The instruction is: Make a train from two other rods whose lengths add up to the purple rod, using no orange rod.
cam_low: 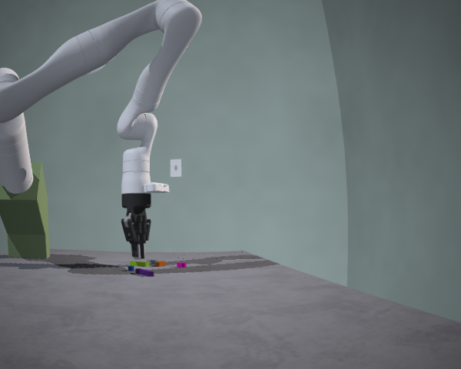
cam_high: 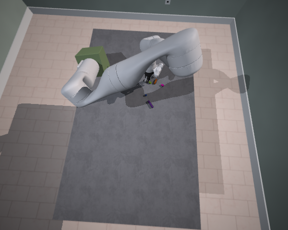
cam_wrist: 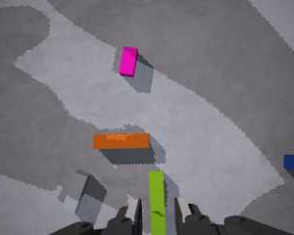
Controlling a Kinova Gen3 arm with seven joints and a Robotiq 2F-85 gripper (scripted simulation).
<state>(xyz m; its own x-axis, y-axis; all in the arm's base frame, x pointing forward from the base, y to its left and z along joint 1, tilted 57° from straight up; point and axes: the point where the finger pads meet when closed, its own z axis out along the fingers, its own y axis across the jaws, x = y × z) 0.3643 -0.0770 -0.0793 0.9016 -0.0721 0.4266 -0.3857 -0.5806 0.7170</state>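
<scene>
Right now the lime rod is 3 cm below my hand. Round my hand: blue rod (2 cm behind, 11 cm to the right, 3 cm below); grey rod (4 cm ahead, 5 cm to the left, 3 cm below); orange rod (5 cm ahead, 3 cm below).
</scene>
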